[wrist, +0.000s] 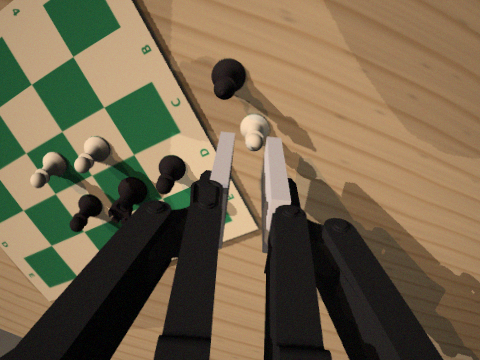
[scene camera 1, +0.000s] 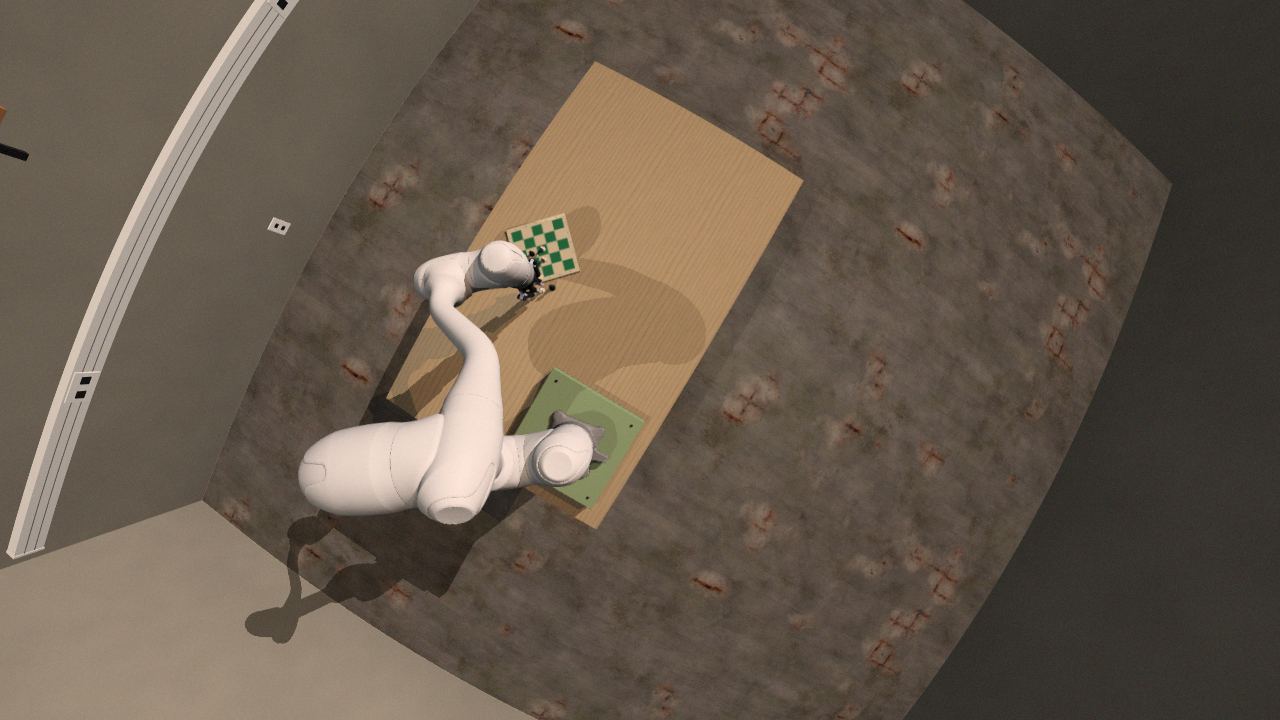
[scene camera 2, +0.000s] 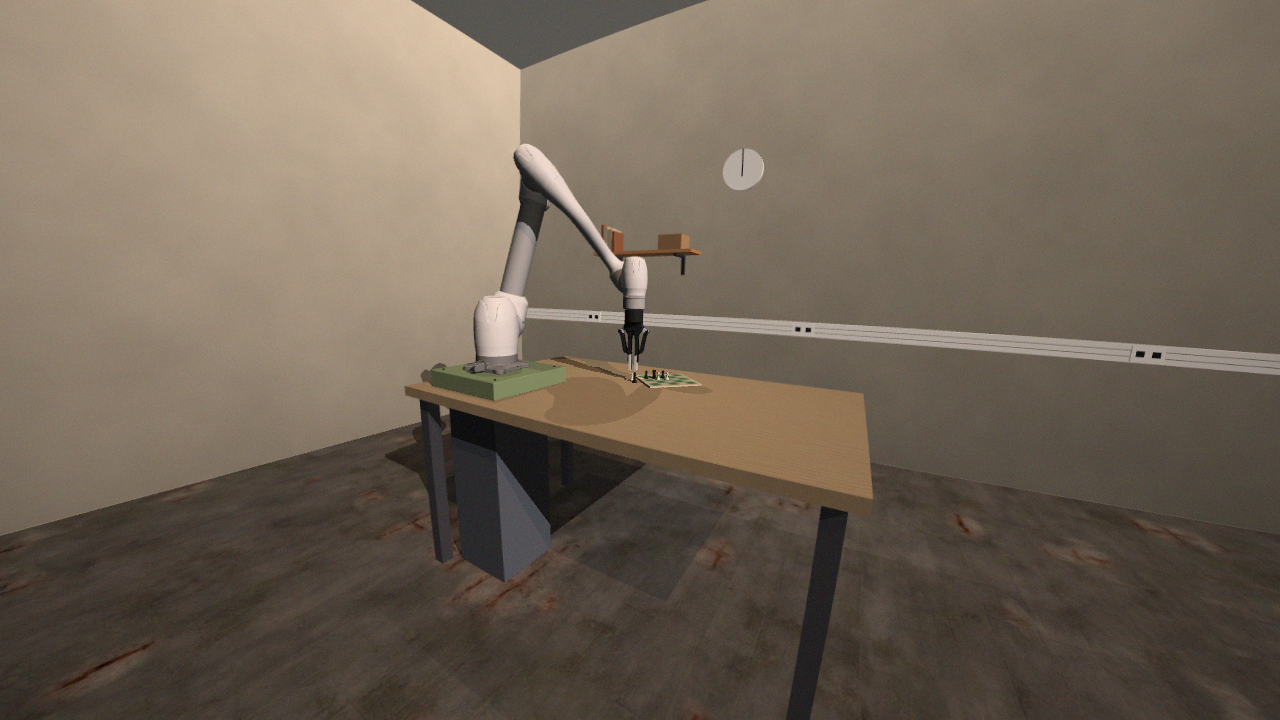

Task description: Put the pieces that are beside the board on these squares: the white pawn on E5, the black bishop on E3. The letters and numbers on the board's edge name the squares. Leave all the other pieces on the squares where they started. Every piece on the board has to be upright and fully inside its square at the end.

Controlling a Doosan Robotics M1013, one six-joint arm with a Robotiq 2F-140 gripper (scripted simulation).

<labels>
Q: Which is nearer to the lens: the white pawn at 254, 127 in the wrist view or the black bishop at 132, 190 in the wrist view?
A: The white pawn.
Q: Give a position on a chessboard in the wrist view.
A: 76, 76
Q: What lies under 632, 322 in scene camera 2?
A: My gripper.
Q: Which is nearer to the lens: the black bishop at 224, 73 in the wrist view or the white pawn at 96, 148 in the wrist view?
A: The black bishop.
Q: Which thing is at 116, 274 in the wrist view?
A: My gripper.
</labels>
